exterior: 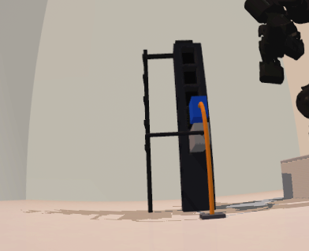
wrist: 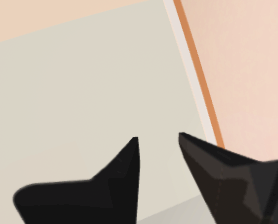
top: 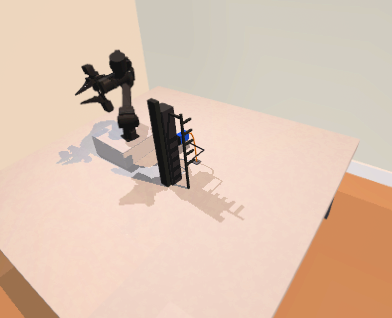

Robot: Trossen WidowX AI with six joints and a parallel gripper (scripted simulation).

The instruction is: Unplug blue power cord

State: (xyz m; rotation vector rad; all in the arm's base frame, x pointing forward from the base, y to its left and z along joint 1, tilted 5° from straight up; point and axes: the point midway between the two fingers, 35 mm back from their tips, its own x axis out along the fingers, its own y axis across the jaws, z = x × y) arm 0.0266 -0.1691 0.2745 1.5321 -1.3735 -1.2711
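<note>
My gripper tip is 260 mm to the right of the blue plug, 240 mm short of it and 180 mm above it. Round my gripper tip: grey foot (360 mm below, 340 mm to the left, 230 mm ahead).
</note>
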